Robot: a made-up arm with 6 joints.
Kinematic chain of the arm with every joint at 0, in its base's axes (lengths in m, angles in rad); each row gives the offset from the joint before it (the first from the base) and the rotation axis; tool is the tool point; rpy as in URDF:
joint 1: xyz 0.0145 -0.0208 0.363 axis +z
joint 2: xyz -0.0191 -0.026 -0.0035 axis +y
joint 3: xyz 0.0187 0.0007 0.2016 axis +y
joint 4: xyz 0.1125 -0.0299 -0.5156 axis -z
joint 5: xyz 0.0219 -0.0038 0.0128 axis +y
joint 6: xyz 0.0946 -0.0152 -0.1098 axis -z
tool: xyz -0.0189 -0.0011 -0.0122 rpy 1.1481 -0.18 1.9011
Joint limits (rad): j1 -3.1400..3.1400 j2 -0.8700..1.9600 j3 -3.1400..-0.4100 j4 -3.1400..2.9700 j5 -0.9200..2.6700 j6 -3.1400..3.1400
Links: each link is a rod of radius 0.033 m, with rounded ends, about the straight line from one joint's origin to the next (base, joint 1, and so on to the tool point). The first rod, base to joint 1, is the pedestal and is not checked.
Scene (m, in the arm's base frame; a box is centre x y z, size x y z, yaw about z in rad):
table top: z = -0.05
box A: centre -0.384 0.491 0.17 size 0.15 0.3 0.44 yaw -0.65
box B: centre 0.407 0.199 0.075 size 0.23 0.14 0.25 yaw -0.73
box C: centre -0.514 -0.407 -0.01 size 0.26 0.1 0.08 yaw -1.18
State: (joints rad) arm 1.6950 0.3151 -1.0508 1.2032 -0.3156 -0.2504
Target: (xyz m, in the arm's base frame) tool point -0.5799 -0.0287 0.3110
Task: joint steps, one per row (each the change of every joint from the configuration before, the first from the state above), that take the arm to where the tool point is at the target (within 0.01 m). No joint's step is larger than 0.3 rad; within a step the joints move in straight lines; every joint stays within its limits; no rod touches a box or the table.
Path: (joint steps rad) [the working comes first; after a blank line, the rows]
Joints at the target: 3.1400 0.1104 -1.1356 1.5374 1.2066 -0.2165
Straight joint move there: touches box A.

1: 0.2800 -0.2792 -0.0311 0.1068 0.2867 0.0485
2: 0.2800 -0.2792 -0.0312 0.1069 0.2866 0.0485
3: 0.2800 -0.2792 -0.0311 0.1068 0.2867 0.0485
4: 0.2017 0.2110 0.0029 0.0046 0.2207 -0.0372
5: 0.2016 0.2109 0.0029 0.0045 0.2207 -0.0372
6: 0.2017 0.2110 0.0028 0.0046 0.2208 -0.0372

